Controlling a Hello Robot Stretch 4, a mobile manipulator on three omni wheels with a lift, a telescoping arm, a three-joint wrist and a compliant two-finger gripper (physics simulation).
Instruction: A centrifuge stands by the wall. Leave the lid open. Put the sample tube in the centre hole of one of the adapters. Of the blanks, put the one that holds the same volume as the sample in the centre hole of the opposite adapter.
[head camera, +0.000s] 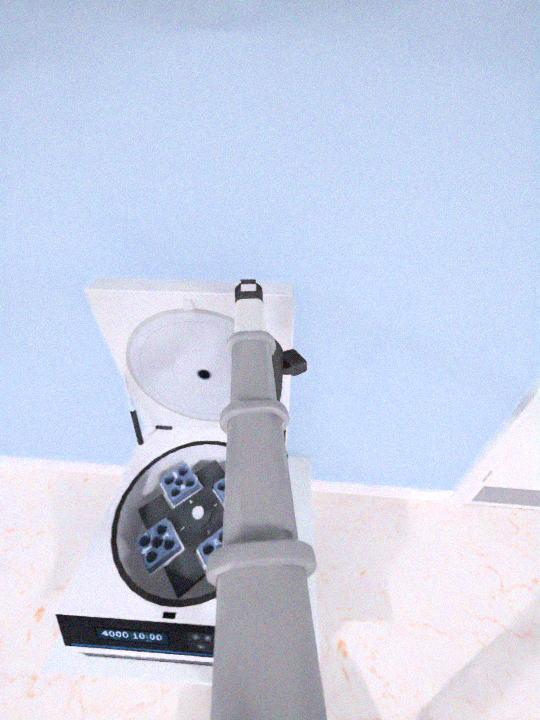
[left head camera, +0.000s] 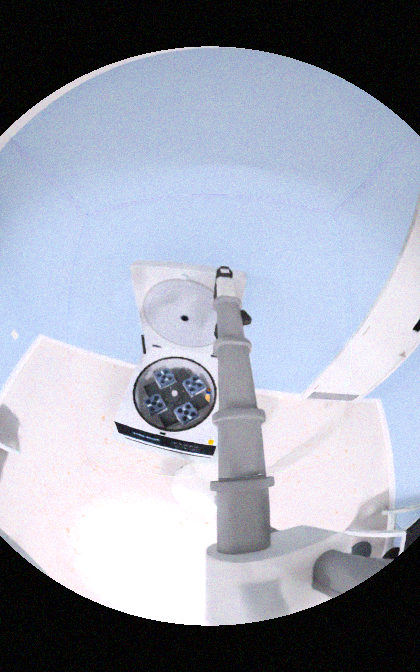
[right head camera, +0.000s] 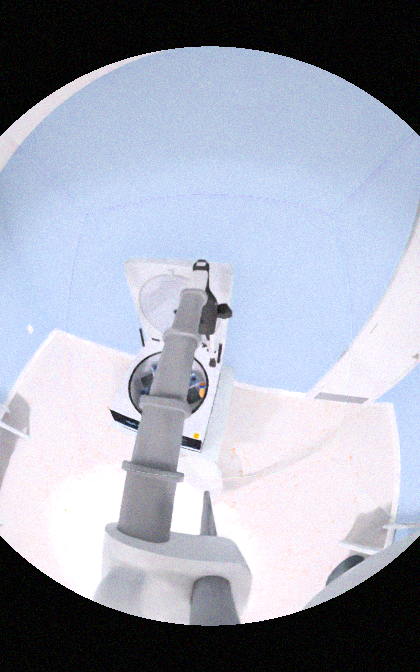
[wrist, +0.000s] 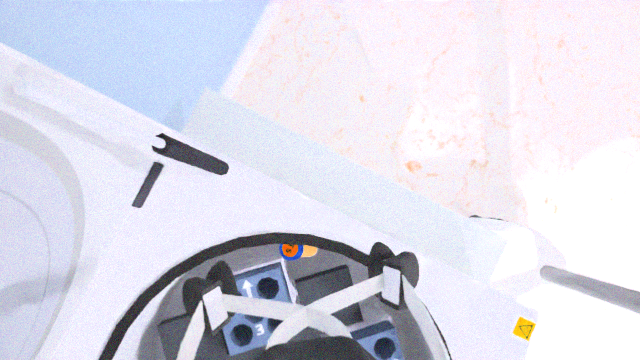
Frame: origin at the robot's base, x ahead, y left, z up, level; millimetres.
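Seen in the pictures: gripper, fingertip midpoint: (wrist: 302, 273).
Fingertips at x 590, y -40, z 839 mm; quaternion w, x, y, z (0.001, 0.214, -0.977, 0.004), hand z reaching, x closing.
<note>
Offsets run from my fingertips to a thing's top centre. "pt": to the spot under its first point.
The white centrifuge (head camera: 98, 581) (left head camera: 130, 415) (wrist: 240, 215) stands by the blue wall, its lid (head camera: 168, 348) (left head camera: 165, 310) (wrist: 30, 225) raised. Blue five-hole adapters (left head camera: 194, 385) sit in the rotor; the adapter marked 3 @(23 mm ahead, 121 mm left, 252 mm down) (wrist: 255, 280) shows in the wrist view. A tube @(19 mm back, 33 mm left, 284 mm down) (left head camera: 207, 396) (right head camera: 202, 389) (wrist: 291, 250) with an orange cap, blue ring and yellow-orange body is in the bowl near the rim, beside adapter 3, outside its holes. My gripper (wrist: 302, 273) is open, with nothing visible between its fingers, above the bowl. The tube shows beyond the fingers. The blanks do not show; the tube's volume cannot be read.
The arm (head camera: 258, 476) (left head camera: 237, 435) (right head camera: 162, 430) crosses over the centrifuge's right part. A dark lid strut @(pt 131 mm ahead, 53 mm right, 115 mm down) (wrist: 192, 156) stands by the hinge. The bowl's black rim @(pt 22 mm ahead, 10 mm left, 215 mm down) (wrist: 280, 237) curves around the tube. A white cabinet (head camera: 511, 453) stands at the right.
</note>
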